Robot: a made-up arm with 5 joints. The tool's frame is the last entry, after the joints.
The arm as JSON. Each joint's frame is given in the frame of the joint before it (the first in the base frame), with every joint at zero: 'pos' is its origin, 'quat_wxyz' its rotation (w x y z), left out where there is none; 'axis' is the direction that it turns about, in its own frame. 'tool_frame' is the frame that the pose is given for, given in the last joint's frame.
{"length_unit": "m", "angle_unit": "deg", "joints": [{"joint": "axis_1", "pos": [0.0, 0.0, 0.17], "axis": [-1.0, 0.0, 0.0]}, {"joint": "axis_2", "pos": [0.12, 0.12, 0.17], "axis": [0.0, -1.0, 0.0]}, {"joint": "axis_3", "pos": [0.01, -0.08, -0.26], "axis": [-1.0, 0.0, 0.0]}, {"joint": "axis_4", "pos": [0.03, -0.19, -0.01], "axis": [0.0, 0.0, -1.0]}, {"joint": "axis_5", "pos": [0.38, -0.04, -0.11], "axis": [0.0, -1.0, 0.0]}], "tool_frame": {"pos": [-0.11, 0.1, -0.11]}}
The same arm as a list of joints. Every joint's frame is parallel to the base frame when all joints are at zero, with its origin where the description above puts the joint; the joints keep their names.
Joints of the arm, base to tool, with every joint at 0 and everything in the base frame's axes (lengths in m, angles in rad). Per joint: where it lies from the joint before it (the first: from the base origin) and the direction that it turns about. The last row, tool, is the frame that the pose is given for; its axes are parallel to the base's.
axis_1: axis -1 0 0 origin 0 0 0.17
axis_2: axis 0 -1 0 origin 0.12 0.12 0.17
axis_3: axis -1 0 0 origin 0.01 -0.08 -0.26
axis_4: axis 0 0 -1 origin 0.03 -0.19 -0.01
axis_5: axis 0 -1 0 origin 0.38 -0.04 -0.11
tool: origin -0.11 0.1 -0.11

